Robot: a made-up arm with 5 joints. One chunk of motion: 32 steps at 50 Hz.
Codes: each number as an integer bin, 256 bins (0 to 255) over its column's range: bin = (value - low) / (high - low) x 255, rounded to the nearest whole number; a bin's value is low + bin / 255 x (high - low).
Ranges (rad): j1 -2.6..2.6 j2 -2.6..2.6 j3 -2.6..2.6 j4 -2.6..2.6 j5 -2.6..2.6
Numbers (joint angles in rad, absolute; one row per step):
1: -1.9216 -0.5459 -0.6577 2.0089 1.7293
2: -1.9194 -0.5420 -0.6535 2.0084 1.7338
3: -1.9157 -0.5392 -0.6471 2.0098 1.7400
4: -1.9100 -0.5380 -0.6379 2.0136 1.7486
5: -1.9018 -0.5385 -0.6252 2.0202 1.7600
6: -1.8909 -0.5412 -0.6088 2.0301 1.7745
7: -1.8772 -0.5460 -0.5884 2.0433 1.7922
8: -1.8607 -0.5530 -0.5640 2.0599 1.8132
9: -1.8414 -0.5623 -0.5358 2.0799 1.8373
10: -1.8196 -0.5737 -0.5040 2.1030 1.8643
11: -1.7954 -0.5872 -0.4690 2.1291 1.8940
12: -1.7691 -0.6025 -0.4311 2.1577 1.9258
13: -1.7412 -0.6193 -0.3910 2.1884 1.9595
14: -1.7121 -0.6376 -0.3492 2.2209 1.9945
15: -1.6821 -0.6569 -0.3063 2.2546 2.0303
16: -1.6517 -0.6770 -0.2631 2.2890 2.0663
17: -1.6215 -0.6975 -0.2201 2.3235 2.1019
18: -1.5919 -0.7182 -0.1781 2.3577 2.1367
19: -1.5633 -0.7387 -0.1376 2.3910 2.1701
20: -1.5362 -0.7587 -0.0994 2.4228 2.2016
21: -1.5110 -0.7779 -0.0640 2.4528 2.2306
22: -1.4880 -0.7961 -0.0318 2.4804 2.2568
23: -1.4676 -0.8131 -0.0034 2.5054 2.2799
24: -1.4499 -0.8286 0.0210 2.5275 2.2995
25: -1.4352 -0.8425 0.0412 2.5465 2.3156
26: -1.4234 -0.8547 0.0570 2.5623 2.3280
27: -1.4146 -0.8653 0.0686 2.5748 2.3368
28: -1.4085 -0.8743 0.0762 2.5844 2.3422
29: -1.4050 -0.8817 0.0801 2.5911 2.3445
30: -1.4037 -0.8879 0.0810 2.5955 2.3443
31: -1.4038 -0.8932 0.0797 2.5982 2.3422
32: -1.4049 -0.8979 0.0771 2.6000 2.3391
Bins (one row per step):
1: 33 101 95 226 212
2: 33 101 95 226 213
3: 34 101 96 226 213
4: 34 101 96 226 213
5: 34 101 97 227 214
6: 35 101 98 227 215
7: 35 101 99 228 215
8: 36 100 100 229 216
9: 37 100 101 229 218
10: 38 99 103 231 219
11: 39 99 105 232 220
12: 41 98 106 233 222
13: 42 97 108 235 224
14: 44 96 110 236 225
15: 45 95 112 238 227
16: 47 94 115 240 229
17: 48 93 117 241 231
18: 49 92 119 243 232
19: 51 91 121 245 234
20: 52 90 123 246 235
21: 53 89 124 248 237
22: 55 88 126 249 238
23: 56 88 127 250 239
24: 56 87 129 251 240
25: 57 86 130 252 241
26: 58 86 130 253 242
27: 58 85 131 254 242
28: 58 85 131 254 242
29: 59 84 131 255 242
30: 59 84 131 255 242
31: 59 84 131 255 242
32: 59 83 131 255 242

